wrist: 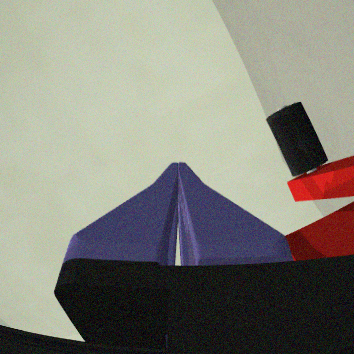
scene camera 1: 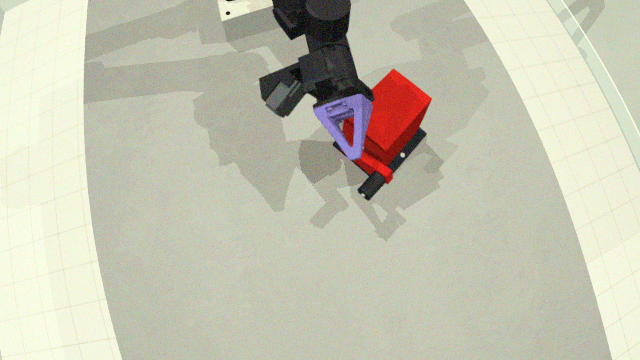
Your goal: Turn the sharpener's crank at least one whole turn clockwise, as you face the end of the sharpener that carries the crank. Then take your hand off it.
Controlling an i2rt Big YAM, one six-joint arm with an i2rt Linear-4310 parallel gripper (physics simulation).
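Places are measured from the arm's base along level axes (x ahead, y right, z down), in metres.
Pixels of known places: gripper, fingertip midpoint: (wrist: 177,174) (scene camera 1: 355,159).
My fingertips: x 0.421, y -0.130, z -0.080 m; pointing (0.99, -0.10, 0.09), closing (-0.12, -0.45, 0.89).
Observation:
For each thing: its top centre in the pictures, then the offset to it from my fingertips. "pt": a spot on its surface instead. Level surfaces: height alone.
- sharpener, surface spot: (wrist: 325,232) pt dx -0.040, dy -0.029, dz +0.048 m
- black handle, surface spot: (wrist: 297,139) (scene camera 1: 366,179) pt dx +0.008, dy -0.019, dz +0.059 m
- sharpener's dark base plate, surface spot: (scene camera 1: 414,143) pt dx -0.077, dy -0.123, dz +0.151 m
- grey table's, surface height: dz +0.159 m
The sharpener (scene camera 1: 400,107) (wrist: 325,232) is a red block on a dark base, right of centre in the scene view and at the right edge of the wrist view. Its crank has a red arm (scene camera 1: 377,167) (wrist: 325,181) across the lower-left end and a black handle (scene camera 1: 371,185) (wrist: 297,139) that sticks out from the arm's lower-right end. My gripper (scene camera 1: 354,157) (wrist: 177,174) is shut and empty, purple fingertips together. In the scene view its tips overlap the crank arm's upper-left part, which they partly hide. In the wrist view the tips stand left of the crank, apart from the handle.
The sharpener's dark base plate (scene camera 1: 414,143) extends past the block's right side. A white block with dark holes (scene camera 1: 240,9) stands at the top edge of the scene view. Pale tiled floor (scene camera 1: 45,225) lies beyond the grey table's (scene camera 1: 300,280) curved edges.

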